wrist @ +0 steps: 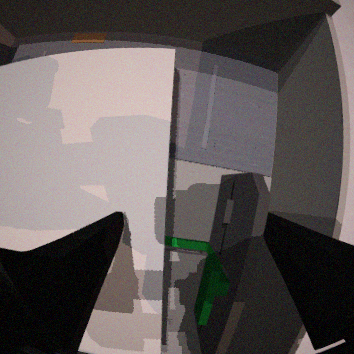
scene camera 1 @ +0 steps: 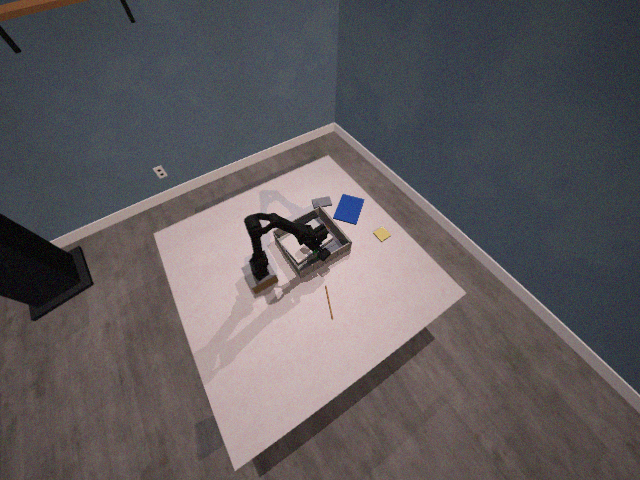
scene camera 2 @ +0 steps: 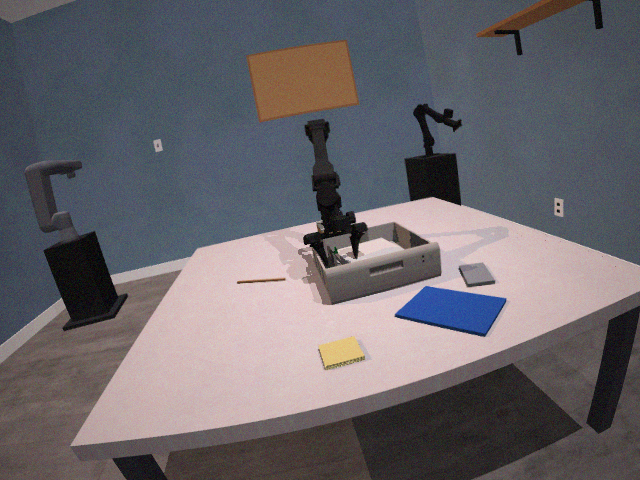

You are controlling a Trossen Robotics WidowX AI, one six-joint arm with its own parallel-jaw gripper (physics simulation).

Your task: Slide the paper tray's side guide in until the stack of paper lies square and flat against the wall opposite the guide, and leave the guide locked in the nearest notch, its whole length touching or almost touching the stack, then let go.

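Places are measured from the arm's base along level axes (x ahead, y left, z up), in centimetres.
Where they show: gripper, fingertip midpoint: (wrist: pixel 192 219) (scene camera 1: pixel 319 250) (scene camera 2: pixel 342 262); arm's base at its link origin: (scene camera 1: pixel 260 273).
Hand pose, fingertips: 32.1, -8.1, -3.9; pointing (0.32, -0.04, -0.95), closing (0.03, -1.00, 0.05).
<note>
Things, the pixels of their top centre, and the offset from my fingertips, as dx, dy, dz. "spot": a spot on its surface instead.
- grey paper tray at its top centre: (scene camera 2: pixel 366 239) (scene camera 1: pixel 311 235) +1.5, +8.1, +5.2
- white paper stack at its top centre: (wrist: pixel 43 213) (scene camera 2: pixel 373 253) (scene camera 1: pixel 306 239) -0.4, +10.5, -0.3
- dark side guide at a spot on its surface: (wrist: pixel 243 200) spot: +1.5, -2.3, +2.1
- blue book at its top centre: (scene camera 2: pixel 451 306) (scene camera 1: pixel 349 208) +36.1, +12.3, -3.6
- grey box at its top centre: (scene camera 2: pixel 476 272) (scene camera 1: pixel 321 201) +26.5, +27.7, -3.4
- yellow note pad at its top centre: (scene camera 2: pixel 340 349) (scene camera 1: pixel 382 233) +36.9, -14.5, -3.3
- brown pencil at its top centre: (scene camera 2: pixel 260 279) (scene camera 1: pixel 329 301) -14.2, -23.9, -3.7
The grey paper tray (scene camera 1: pixel 339 252) (scene camera 2: pixel 356 283) (wrist: pixel 312 125) stands on the table. The white paper stack (scene camera 1: pixel 290 246) (scene camera 2: pixel 381 247) (wrist: pixel 115 170) lies in it. In the wrist view its near-straight right edge is visible; I cannot tell whether it touches the wall opposite the guide. The dark side guide (wrist: pixel 243 200) stands upright right of the stack, with a gap between them. Its green latch part (scene camera 2: pixel 335 251) (wrist: pixel 216 282) has an arm reaching toward the stack's edge. My gripper (scene camera 2: pixel 342 260) (wrist: pixel 192 219) is open, its fingertips low in the tray, one above the stack and one right of the guide, holding nothing.
A blue book (scene camera 1: pixel 348 208) (scene camera 2: pixel 451 310), a grey box (scene camera 1: pixel 321 202) (scene camera 2: pixel 476 274) and a yellow note pad (scene camera 1: pixel 382 234) (scene camera 2: pixel 341 352) lie beyond the tray. A brown pencil (scene camera 1: pixel 329 302) (scene camera 2: pixel 261 280) lies beside it. The tray walls rise around the fingers.
</note>
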